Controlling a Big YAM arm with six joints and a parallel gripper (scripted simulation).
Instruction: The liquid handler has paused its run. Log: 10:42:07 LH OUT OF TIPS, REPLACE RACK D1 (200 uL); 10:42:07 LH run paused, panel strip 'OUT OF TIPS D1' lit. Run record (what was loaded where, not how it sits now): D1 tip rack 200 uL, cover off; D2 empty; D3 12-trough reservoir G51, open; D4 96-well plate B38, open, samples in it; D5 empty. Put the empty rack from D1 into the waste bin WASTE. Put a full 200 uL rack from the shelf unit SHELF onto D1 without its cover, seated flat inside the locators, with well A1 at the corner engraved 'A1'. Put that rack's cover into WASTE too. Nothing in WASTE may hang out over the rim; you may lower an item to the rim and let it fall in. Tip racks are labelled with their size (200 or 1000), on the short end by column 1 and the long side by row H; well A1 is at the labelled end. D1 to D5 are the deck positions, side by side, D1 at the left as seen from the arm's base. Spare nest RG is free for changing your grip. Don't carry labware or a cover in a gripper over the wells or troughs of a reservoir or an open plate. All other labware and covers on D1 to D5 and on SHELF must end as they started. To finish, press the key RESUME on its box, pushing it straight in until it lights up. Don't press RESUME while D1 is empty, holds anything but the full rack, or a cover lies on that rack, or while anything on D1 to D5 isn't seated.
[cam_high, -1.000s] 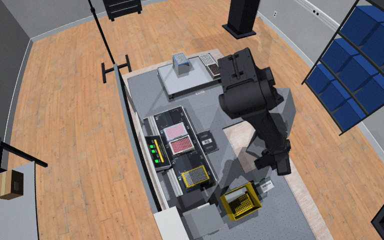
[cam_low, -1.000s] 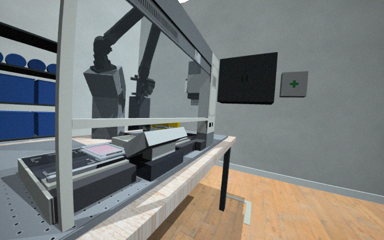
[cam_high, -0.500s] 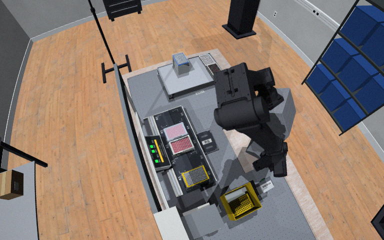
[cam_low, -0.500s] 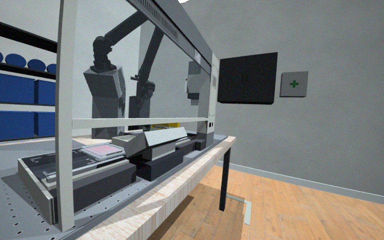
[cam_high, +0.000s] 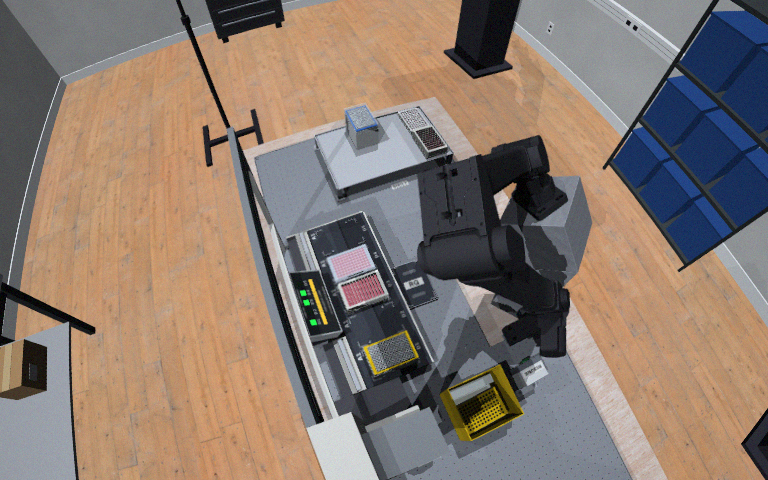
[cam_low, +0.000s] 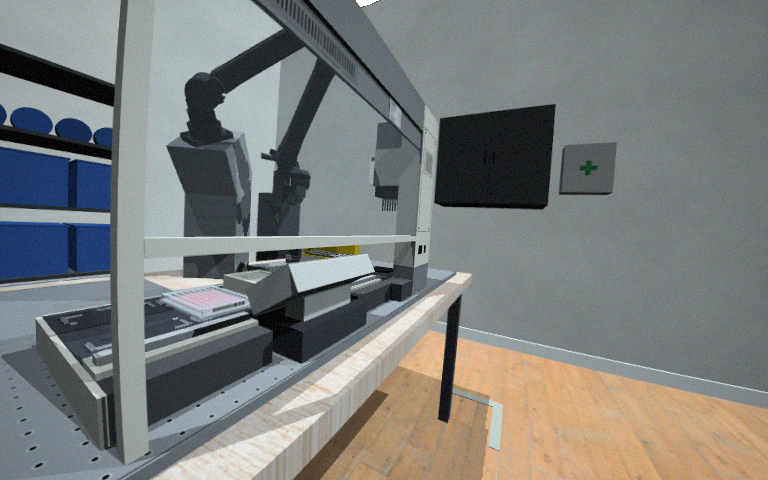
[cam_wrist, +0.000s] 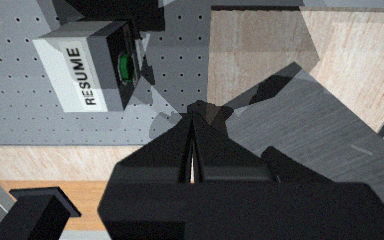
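My gripper is now 11 cm above the resume box, 8 cm to the right of it and 1 cm short of it. Also, from my hand: yellow waste bin (18 cm ahead, 13 cm below, 10 cm to the left); clear tip-rack cover (18 cm ahead, 13 cm below, 4 cm to the left); yellow tip rack (20 cm ahead, 12 cm to the left, 10 cm below).
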